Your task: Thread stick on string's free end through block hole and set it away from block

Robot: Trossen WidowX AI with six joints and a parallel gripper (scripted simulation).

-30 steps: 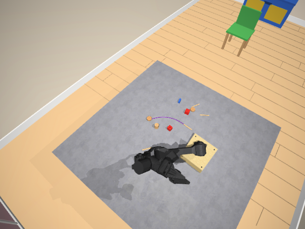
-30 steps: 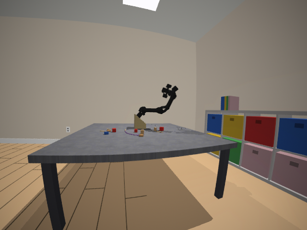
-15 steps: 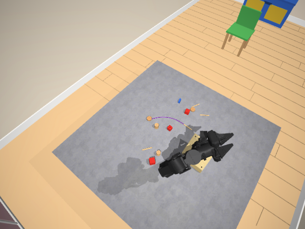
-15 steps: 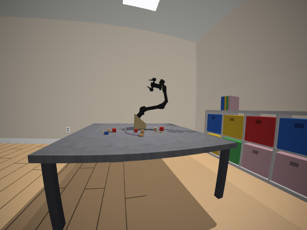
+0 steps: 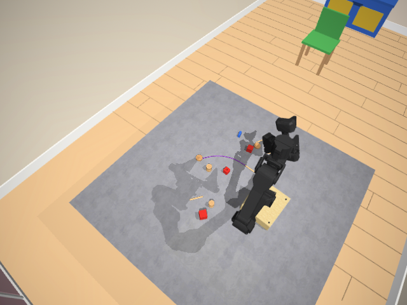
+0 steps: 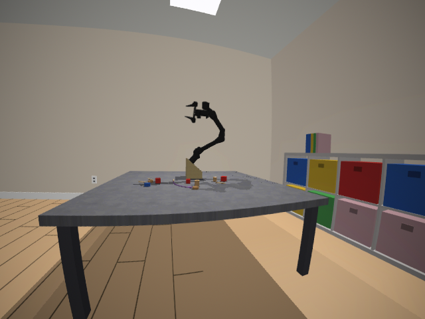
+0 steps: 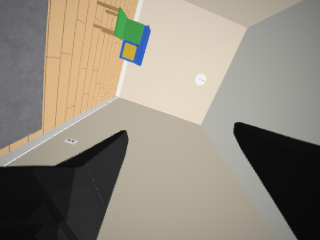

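Now: gripper tip 58 cm above the red wooden block, 24 cm short of it and 1 cm to the left of it. From my gripper tip the other things lie so: wooden cylinder 57 cm below, 34 cm ahead, 3 cm to the left; stick on the string 59 cm below, 14 cm ahead, 11 cm to the right; loose stick 59 cm below, 29 cm ahead, 21 cm to the left.
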